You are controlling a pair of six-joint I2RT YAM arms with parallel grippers.
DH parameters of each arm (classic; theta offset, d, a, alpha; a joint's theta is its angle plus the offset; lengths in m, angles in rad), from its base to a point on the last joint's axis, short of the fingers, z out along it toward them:
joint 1: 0 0.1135 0.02 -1.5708
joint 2: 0 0 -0.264 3.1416
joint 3: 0.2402 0 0.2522 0
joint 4: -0.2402 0 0.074 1.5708
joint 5: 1.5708 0 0 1.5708
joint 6: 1.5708 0.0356 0 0
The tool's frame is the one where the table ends.
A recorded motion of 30 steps. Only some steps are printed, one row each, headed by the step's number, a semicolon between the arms.
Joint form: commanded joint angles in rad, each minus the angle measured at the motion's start. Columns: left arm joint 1, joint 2, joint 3, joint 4, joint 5, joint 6; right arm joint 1, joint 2, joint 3, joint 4, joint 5, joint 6.
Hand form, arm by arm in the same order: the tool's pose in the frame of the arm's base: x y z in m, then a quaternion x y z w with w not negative. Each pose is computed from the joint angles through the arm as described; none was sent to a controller.
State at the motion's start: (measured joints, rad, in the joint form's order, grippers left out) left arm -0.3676 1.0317 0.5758 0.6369 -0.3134 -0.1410; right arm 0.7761 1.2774 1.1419 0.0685 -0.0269 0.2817
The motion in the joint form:
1: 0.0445 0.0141 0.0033 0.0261 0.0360 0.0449; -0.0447 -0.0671 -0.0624 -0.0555 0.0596 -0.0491
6: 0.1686 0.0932 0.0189 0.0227 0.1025 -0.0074; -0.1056 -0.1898 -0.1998 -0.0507 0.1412 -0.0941
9: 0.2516 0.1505 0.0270 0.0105 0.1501 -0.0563; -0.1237 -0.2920 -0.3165 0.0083 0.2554 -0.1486
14: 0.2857 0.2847 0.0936 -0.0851 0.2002 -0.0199; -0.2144 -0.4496 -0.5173 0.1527 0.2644 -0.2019
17: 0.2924 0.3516 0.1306 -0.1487 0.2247 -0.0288; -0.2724 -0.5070 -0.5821 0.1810 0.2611 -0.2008
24: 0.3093 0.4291 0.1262 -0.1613 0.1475 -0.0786; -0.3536 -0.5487 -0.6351 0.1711 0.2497 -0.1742
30: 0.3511 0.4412 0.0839 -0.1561 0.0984 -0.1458; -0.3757 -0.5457 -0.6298 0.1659 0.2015 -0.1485
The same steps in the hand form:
1: 0.2303 -0.0668 0.3064 -0.03502 0.63638 -0.07350 0.76707; 0.2139 0.1904 0.3752 -0.17395 0.72696 0.29705 0.59417
6: 0.2521 -0.0432 0.2936 -0.06245 0.65803 -0.06072 0.74793; 0.2038 0.1564 0.3572 -0.14259 0.73684 0.23535 0.61754
9: 0.2656 -0.0251 0.2813 -0.08719 0.67740 -0.05863 0.72807; 0.1907 0.1355 0.3447 -0.11310 0.72642 0.17995 0.65357
14: 0.2934 -0.0201 0.2588 -0.06719 0.73669 -0.03978 0.67171; 0.1754 0.1005 0.3192 -0.08394 0.69585 0.14457 0.69846
17: 0.3062 -0.0199 0.2457 -0.06462 0.76762 -0.04390 0.63612; 0.1714 0.0850 0.3090 -0.06213 0.69081 0.12870 0.70877
24: 0.3146 -0.0125 0.2204 -0.11378 0.79047 -0.01722 0.60159; 0.1710 0.0682 0.2958 -0.03092 0.70029 0.11048 0.70457
30: 0.3090 0.0025 0.2040 -0.17079 0.79387 -0.00080 0.58361; 0.1726 0.0663 0.2967 -0.03157 0.70122 0.12806 0.70064

